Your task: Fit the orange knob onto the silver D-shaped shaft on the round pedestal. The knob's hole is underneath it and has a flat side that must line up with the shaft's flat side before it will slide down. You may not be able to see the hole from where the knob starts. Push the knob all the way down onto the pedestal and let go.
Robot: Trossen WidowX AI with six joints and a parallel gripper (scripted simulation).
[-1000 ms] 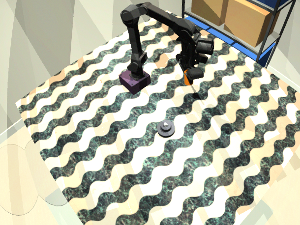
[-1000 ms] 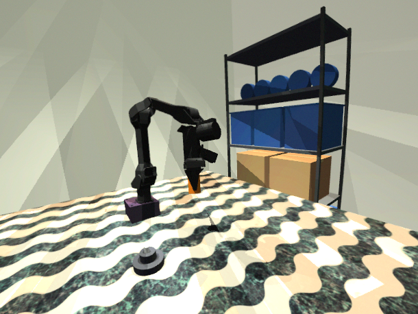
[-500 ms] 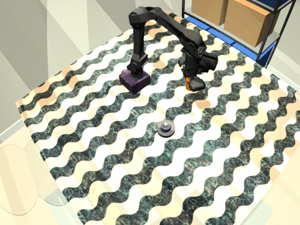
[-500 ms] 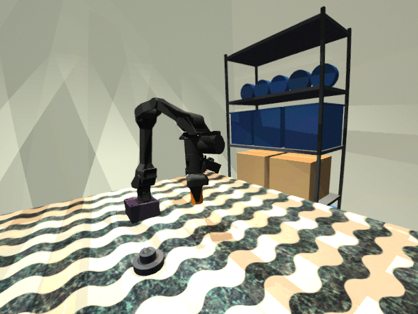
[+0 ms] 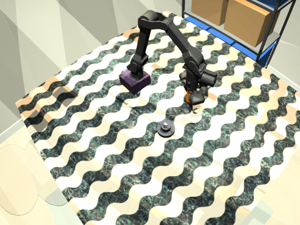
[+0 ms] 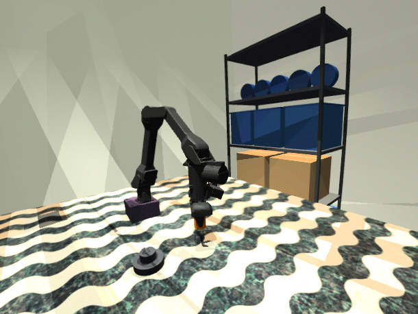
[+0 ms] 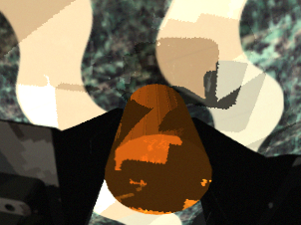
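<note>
Right now the round grey pedestal is 30 mm ahead of my gripper tip, 190 mm to the right of it and 10 mm below it. Round my gripper tip: orange knob: 30 mm above.
</note>
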